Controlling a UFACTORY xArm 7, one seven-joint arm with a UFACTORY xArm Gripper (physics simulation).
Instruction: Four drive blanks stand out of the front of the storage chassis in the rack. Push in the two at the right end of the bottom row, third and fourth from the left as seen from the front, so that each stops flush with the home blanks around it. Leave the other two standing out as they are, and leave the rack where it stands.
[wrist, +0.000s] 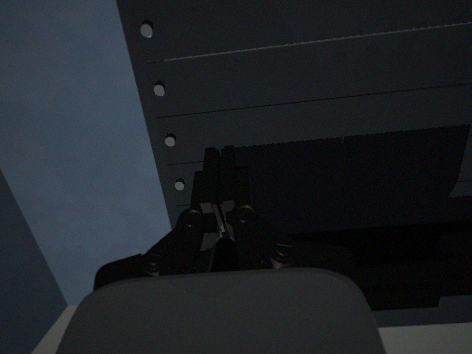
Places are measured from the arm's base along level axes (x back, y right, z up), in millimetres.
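Where they show: gripper, between the fingertips: (224, 164).
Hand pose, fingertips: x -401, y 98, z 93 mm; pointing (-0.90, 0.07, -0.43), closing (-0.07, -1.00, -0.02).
After its pixels a point has its place.
My gripper (224, 164) @(x -401, y 98, z 93 mm) is shut and empty, pointing up the wrist view, its black fingertips in front of the lower left part of the rack. The rack (310, 72) @(x -488, y 35, z 49 mm) shows as dark, slightly tilted panels with thin seams and several round grey screws along its left edge. Right of the fingertips is a very dark area with a straight upper edge; whether it is shadow or a recess I cannot tell. The view is too dark to make out the storage chassis or single drive blanks, or whether the fingertips touch anything.
A blue wall (75, 125) shows beyond the rack's left edge, with a darker wall face (22, 260) at the far left. Low at the right is a black block-like shape (405, 295) @(x -444, y -43, z 246 mm). A pale surface (430, 340) shows at the bottom right.
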